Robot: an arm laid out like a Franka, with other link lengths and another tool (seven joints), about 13 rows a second.
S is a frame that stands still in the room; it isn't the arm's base.
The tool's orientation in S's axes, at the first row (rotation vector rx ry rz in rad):
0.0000 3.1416 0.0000
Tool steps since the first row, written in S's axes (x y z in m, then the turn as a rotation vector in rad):
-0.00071 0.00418 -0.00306 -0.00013 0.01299 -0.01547
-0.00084 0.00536 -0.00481 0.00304 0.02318 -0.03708
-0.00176 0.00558 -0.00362 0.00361 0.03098 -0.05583
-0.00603 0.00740 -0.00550 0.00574 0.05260 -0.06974
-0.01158 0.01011 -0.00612 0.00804 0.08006 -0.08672
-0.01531 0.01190 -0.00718 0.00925 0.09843 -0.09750
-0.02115 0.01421 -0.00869 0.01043 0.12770 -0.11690
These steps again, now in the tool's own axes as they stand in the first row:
0.00071 0.00418 0.00306 0.00013 0.01299 0.01547
0.00084 0.00536 0.00481 -0.00304 0.02318 0.03708
0.00176 0.00558 0.00362 -0.00361 0.03098 0.05583
0.00603 0.00740 0.00550 -0.00574 0.05260 0.06974
0.01158 0.01011 0.00612 -0.00804 0.08006 0.08672
0.01531 0.01190 0.00718 -0.00925 0.09843 0.09750
0.02115 0.01421 0.00869 -0.01043 0.12770 0.11690

